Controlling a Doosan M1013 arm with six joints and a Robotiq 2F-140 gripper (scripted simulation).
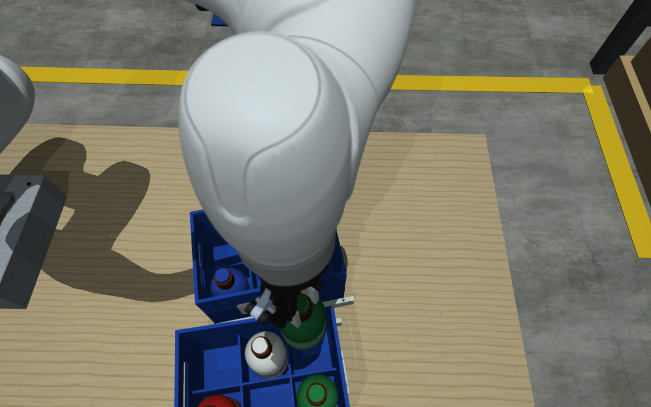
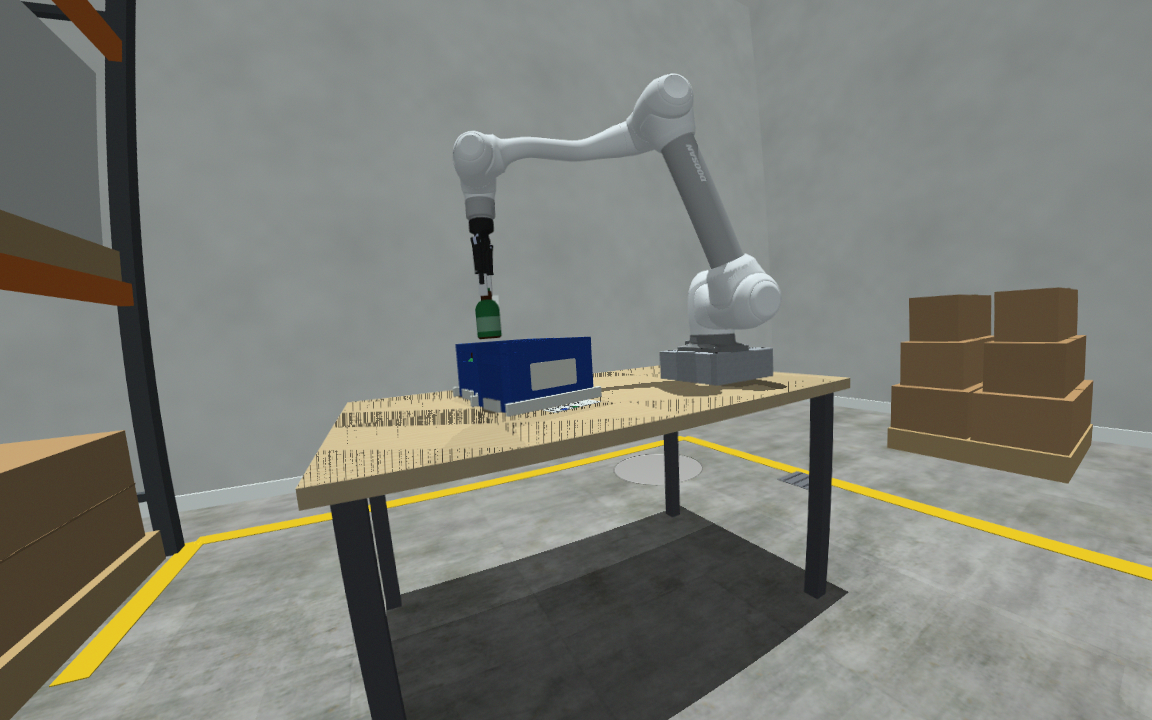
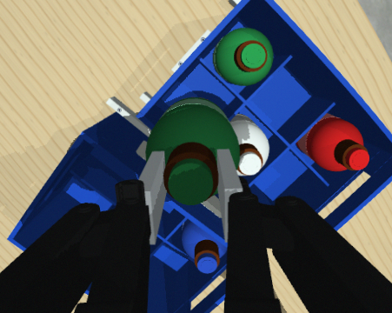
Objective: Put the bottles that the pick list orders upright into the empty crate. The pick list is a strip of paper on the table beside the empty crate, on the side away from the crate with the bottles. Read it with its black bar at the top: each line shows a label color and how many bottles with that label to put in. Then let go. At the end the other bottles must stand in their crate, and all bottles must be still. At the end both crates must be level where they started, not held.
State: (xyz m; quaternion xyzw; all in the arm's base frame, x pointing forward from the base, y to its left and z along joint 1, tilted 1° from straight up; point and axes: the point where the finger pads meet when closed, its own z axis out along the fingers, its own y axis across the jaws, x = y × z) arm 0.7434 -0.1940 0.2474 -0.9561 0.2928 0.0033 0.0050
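The blue bottle is 16 cm behind my hand, 10 cm to the left of it and 26 cm below it. From my hand the other things lie so: pick list 14 cm behind, 29 cm to the left, 35 cm below; then white bottle 8 cm behind, 3 cm to the right, 26 cm below; then red bottle 15 cm behind, 14 cm to the right, 26 cm below.
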